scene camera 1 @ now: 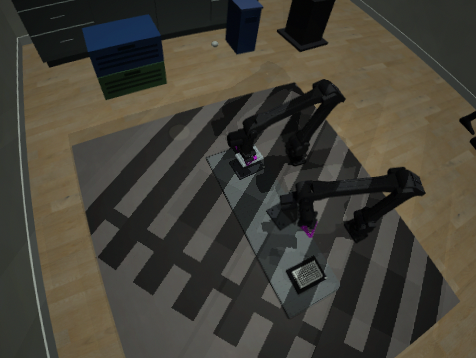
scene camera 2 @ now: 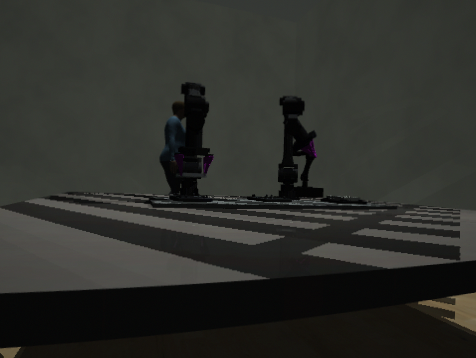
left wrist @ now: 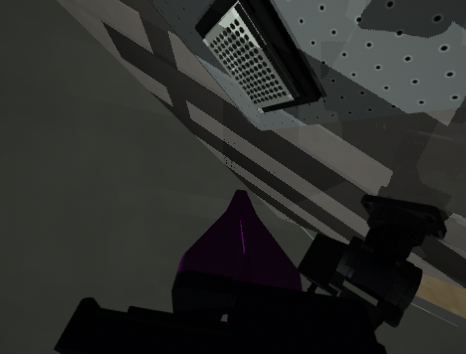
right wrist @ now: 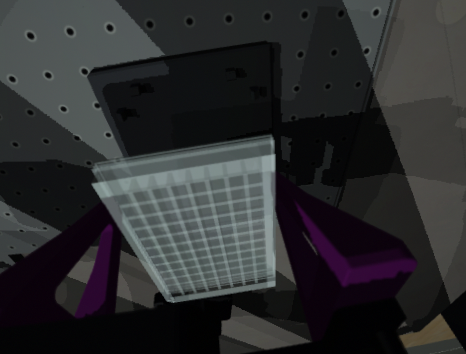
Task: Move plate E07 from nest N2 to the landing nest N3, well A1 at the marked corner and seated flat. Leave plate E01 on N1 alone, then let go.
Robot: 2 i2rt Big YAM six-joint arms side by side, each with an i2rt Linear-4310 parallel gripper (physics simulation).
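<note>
Plate E07, a clear gridded plate (scene camera 1: 242, 161) (scene camera 2: 200, 175) (right wrist: 200, 225), is between the fingers of my right gripper (scene camera 1: 245, 153) (scene camera 2: 194, 165) (right wrist: 194, 192), which is shut on it. It is held above a dark nest (scene camera 1: 243, 173) (right wrist: 195, 112), apart from it; small dark posts show on the nest. The plate's A1 mark cannot be made out. Plate E01, a white plate with dark wells (scene camera 1: 307, 274) (left wrist: 247, 62), sits in another dark nest at the deck's lower end in scene camera 1. My left gripper (scene camera 1: 309, 232) (scene camera 2: 313, 149) (left wrist: 239, 196) is shut and empty, raised near the middle of the deck.
The grey perforated deck (scene camera 1: 235, 194) (left wrist: 415, 60) (right wrist: 47, 57) lies on the striped table top (scene camera 1: 150, 280). Another dark nest (scene camera 1: 281, 218) lies between the two others, partly hidden by the left arm. A person (scene camera 2: 173, 135) stands behind the right arm in scene camera 2.
</note>
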